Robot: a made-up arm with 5 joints.
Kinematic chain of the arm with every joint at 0, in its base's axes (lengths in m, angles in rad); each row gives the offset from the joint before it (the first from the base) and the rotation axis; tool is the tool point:
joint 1: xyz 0 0 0.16 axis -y
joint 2: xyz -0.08 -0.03 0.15 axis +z
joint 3: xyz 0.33 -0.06 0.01 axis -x
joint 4: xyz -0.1 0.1 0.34 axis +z
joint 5: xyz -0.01 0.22 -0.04 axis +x
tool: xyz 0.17 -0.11 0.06
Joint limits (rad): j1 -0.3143..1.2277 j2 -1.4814..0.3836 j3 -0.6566..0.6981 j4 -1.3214..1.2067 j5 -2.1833..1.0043
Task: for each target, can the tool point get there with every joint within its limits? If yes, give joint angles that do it. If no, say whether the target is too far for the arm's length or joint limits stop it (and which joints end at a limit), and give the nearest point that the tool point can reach.
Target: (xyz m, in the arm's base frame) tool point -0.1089 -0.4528 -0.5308
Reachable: no: joint limits stop it (at a limit: joint 1, joint 2, joint 3, joint 4, joint 5) | nearest point -0.4053 -0.4253 0.0142 | short by 0.621 m
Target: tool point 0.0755 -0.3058 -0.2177
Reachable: no: joint limits stop it (at a limit: joint 1, joint 2, joint 3, joint 5) | nearest point 0.2949 -0.2599 0.2277 | short by 0.499 m
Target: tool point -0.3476 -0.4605 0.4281
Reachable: yes | joints 0.7582 -1.2555 -0.4391 -0.7616 0.7078
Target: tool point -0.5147 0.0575 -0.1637
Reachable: no: joint limits stop it (at a limit: joint 1, joint 2, joint 4, joint 5) | nearest point -0.5166 0.2862 0.0971 | short by 0.347 m
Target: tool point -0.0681 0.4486 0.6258
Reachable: yes | joints 1.0307 0.1010 0.5704 -0.3585 -1.9354
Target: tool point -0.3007 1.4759 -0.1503
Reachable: no: too far | nearest point -0.1762 0.5550 0.1663 | short by 0.982 m
